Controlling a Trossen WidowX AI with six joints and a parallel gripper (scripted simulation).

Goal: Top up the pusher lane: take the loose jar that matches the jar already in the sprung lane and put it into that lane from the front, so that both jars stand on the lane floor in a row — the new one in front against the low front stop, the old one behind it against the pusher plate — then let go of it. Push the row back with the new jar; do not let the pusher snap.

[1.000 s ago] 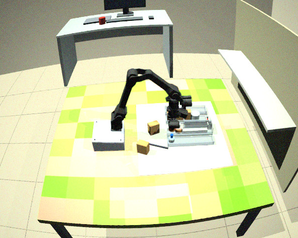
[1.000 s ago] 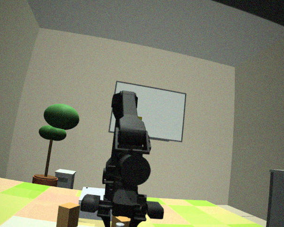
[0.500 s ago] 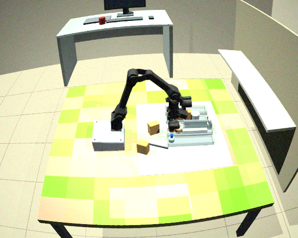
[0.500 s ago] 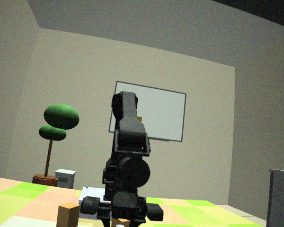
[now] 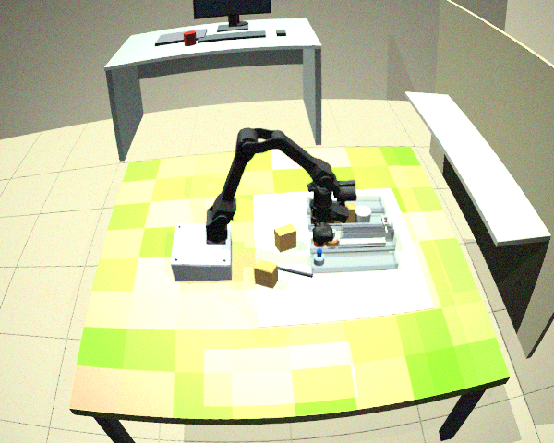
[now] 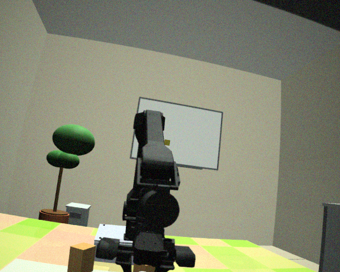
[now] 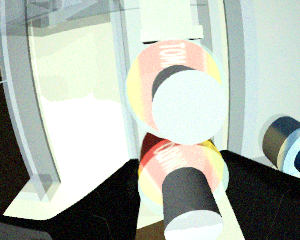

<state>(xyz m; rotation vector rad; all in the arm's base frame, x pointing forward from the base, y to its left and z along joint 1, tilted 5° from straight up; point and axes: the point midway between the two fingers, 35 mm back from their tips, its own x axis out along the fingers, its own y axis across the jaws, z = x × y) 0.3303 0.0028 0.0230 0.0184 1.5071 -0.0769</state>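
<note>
The thin dark rod is 100 mm to the right of my gripper tip, 100 mm behind it and 30 mm below it. The rest, counted from my gripper tip: grey lane fixture (140 mm ahead, 20 mm to the left, 20 mm below).
</note>
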